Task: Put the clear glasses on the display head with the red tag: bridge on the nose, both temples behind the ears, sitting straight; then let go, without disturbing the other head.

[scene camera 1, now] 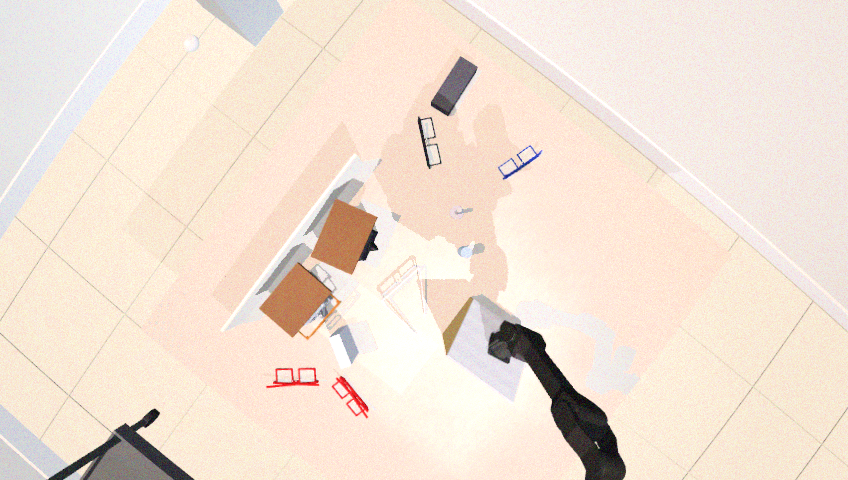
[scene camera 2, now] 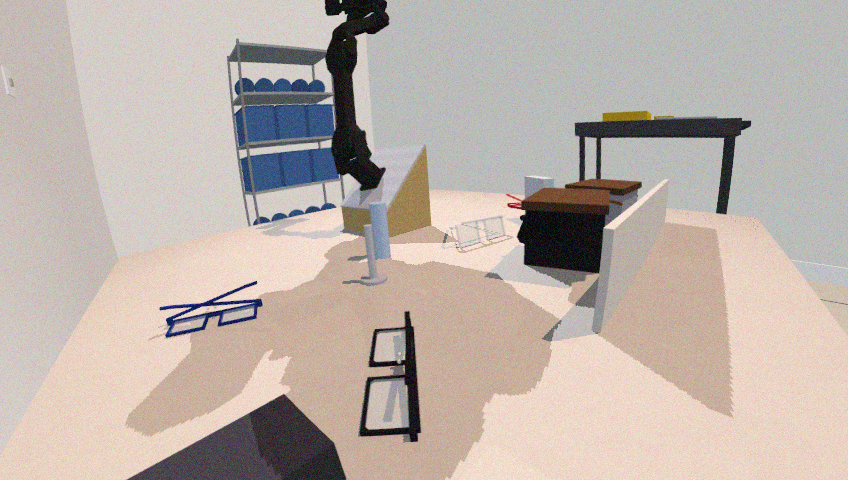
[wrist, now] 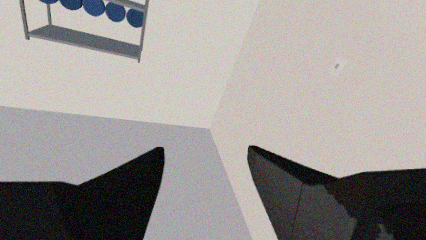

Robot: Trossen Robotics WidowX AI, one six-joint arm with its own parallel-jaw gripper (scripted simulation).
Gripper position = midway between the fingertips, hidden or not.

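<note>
The wrist view shows me my gripper point(wrist: 206, 153). A clear glasses is out of frame in the wrist view, and a dark box is out of frame in the wrist view. Scene camera 1 lets me see the dark box point(scene camera 1: 462, 72). As I look through scene camera 2, I find the clear glasses point(scene camera 2: 467, 232) and also a light blue post point(scene camera 2: 380, 234).
</note>
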